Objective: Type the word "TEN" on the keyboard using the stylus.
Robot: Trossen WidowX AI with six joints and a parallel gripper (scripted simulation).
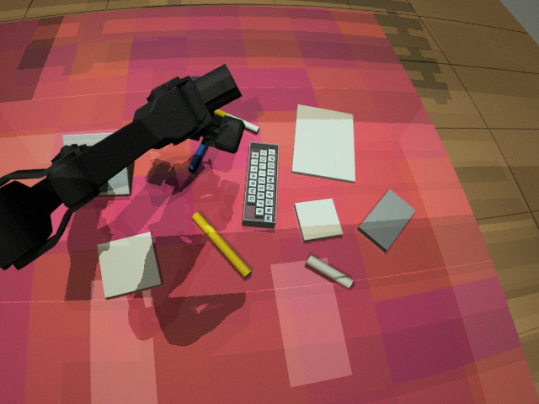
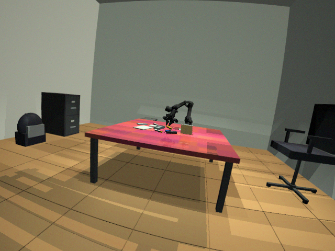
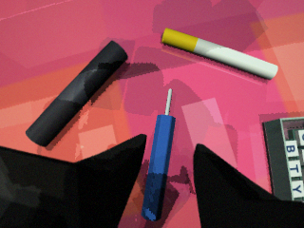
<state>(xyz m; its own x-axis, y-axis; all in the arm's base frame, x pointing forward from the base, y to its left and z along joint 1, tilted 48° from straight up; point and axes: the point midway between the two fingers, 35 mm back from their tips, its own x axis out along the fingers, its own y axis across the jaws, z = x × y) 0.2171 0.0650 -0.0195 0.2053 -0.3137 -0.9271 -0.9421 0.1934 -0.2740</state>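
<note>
Now: the dark blue stylus 1 cm to the left of my gripper tip and 6 cm below it. Round my gripper tip: sheet 28 cm ahead, 3 cm to the left, 6 cm below; dark cylinder 8 cm behind, 6 cm to the left, 5 cm below; white-and-yellow pen 6 cm ahead, 9 cm to the left, 6 cm below.
</note>
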